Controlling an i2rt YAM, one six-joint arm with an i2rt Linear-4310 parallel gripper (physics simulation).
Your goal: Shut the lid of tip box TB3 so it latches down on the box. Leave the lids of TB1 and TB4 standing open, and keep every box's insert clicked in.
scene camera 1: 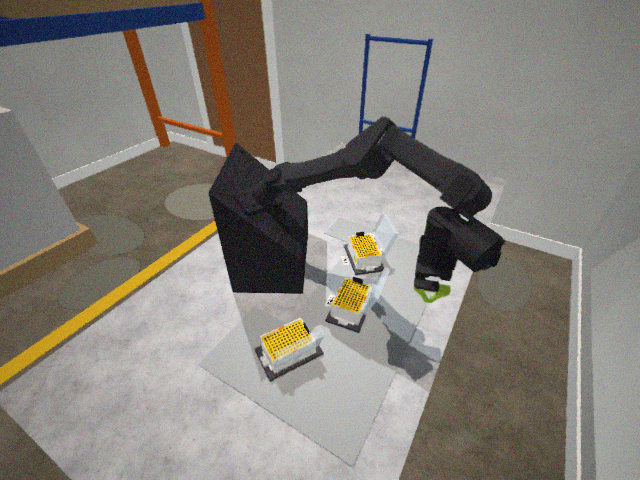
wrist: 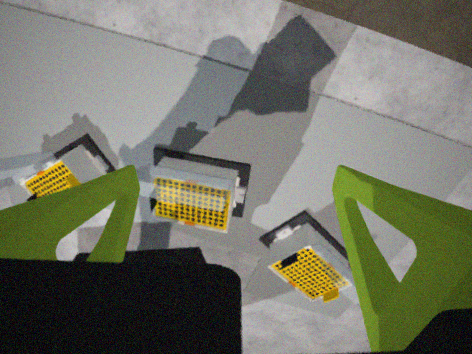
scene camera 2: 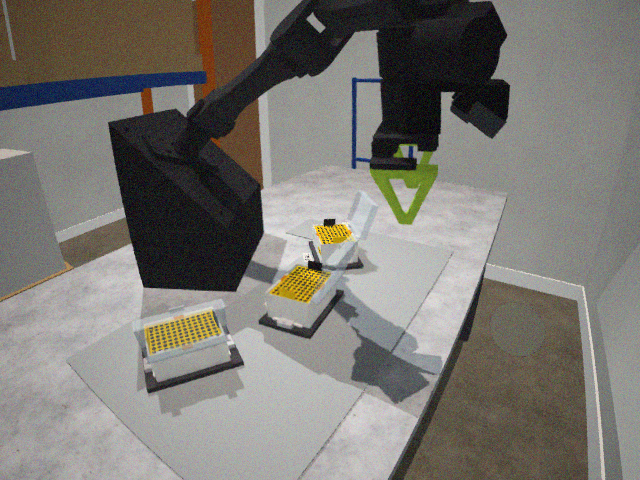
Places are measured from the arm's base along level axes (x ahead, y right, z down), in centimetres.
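Pixels of known places: gripper, fingertip midpoint: [scene camera 1: 429, 283] [wrist: 236, 176] [scene camera 2: 409, 204]; arm's base at its link origin: [scene camera 1: 258, 199] [scene camera 2: 181, 153].
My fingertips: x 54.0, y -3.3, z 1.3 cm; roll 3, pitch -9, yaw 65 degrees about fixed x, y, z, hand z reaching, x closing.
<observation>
For each thing: its top centre in the pictures, then the offset to it from my fingertips. "*": a spot on its surface instead. Level surfaces: height alone.
- back box at its top centre: [wrist: 51, 197] [scene camera 2: 334, 227] [scene camera 1: 365, 241] dz +18.5, dx -31.5, dy -22.1 cm
- middle box at its top centre: [wrist: 187, 210] [scene camera 2: 301, 275] [scene camera 1: 352, 291] dz +18.5, dx -21.1, dy -1.2 cm
- raised clear lid at its top centre: [wrist: 166, 210] [scene camera 2: 335, 241] [scene camera 1: 377, 278] dz +10.6, dx -14.8, dy -3.3 cm
- front box at its top centre: [scene camera 2: 180, 322] [wrist: 311, 283] [scene camera 1: 287, 335] dz +18.5, dx -24.3, dy +22.0 cm
- clear lid part at a spot on its surface: [scene camera 1: 320, 334] * dz +11.6, dx -14.9, dy +19.8 cm
- pale table at its surface level: dz +26.3 cm
Three white tip boxes with yellow perforated inserts sit on dark bases; I cannot read their labels. The back box [scene camera 1: 364, 245] [scene camera 2: 333, 234] [wrist: 52, 179] has its clear lid [scene camera 1: 385, 229] [scene camera 2: 364, 211] standing open. The middle box [scene camera 1: 351, 297] [scene camera 2: 300, 284] [wrist: 192, 202] has a raised clear lid [scene camera 1: 379, 286] [scene camera 2: 343, 258] on its right side. The front box [scene camera 1: 287, 341] [scene camera 2: 183, 330] [wrist: 311, 274] has a clear lid part [scene camera 1: 320, 334] at its right; its exact angle is unclear. My gripper [scene camera 1: 432, 300] [scene camera 2: 406, 222] [wrist: 236, 176] is open and empty, pointing down high above the table, right of the boxes in the scene views.
Grey mats [scene camera 1: 356, 413] [scene camera 2: 268, 413] lie under the boxes on the pale table [scene camera 1: 129, 392] [scene camera 2: 361, 434]. The black arm base [scene camera 1: 263, 248] [scene camera 2: 191, 227] stands left of the boxes. The table's right edge drops to brown floor [scene camera 1: 496, 361] [scene camera 2: 506, 413]. A blue frame [scene camera 1: 366, 82] [scene camera 2: 354, 124] stands behind.
</observation>
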